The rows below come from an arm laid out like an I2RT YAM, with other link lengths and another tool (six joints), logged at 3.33 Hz.
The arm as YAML. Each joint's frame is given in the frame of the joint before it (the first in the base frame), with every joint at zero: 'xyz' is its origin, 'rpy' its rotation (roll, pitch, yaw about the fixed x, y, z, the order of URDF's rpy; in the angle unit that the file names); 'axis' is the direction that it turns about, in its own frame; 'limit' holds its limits. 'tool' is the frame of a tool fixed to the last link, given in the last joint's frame.
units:
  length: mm
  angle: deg
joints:
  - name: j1
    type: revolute
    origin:
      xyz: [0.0, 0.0, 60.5]
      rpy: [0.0, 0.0, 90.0]
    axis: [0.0, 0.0, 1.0]
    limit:
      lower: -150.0
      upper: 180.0
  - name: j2
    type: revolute
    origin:
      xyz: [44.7, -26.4, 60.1]
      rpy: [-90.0, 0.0, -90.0]
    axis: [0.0, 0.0, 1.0]
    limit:
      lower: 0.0
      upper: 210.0
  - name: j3
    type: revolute
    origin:
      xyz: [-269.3, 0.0, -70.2]
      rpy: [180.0, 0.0, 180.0]
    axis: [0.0, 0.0, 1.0]
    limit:
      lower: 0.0
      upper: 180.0
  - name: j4
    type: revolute
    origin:
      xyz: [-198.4, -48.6, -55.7]
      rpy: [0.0, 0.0, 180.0]
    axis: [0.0, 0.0, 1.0]
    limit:
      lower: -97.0
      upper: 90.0
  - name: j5
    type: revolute
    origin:
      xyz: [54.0, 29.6, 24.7]
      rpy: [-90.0, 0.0, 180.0]
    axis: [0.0, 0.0, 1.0]
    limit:
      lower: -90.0
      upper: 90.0
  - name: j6
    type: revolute
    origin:
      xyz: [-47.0, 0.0, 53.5]
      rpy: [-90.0, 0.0, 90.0]
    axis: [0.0, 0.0, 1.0]
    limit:
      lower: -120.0
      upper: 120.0
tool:
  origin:
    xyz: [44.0, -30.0, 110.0]
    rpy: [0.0, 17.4, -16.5]
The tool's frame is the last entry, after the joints.
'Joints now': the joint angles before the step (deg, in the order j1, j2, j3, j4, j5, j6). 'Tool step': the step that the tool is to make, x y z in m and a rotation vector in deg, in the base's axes. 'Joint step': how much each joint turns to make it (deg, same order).
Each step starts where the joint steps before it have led.
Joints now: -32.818, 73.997, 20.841, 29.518, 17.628, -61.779
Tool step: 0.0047, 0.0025, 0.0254, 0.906, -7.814, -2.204
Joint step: 0.066, -5.848, 2.070, -3.591, 0.285, 5.749
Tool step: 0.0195, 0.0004, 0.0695, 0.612, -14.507, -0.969
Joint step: 0.028, -7.357, 9.677, -7.745, -1.153, 8.722
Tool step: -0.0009, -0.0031, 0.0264, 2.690, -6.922, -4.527
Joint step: 0.120, -1.788, 4.516, -4.162, 3.661, 7.014
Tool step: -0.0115, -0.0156, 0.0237, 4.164, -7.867, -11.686
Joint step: 0.040, 0.522, 5.776, -5.339, 10.575, 10.294
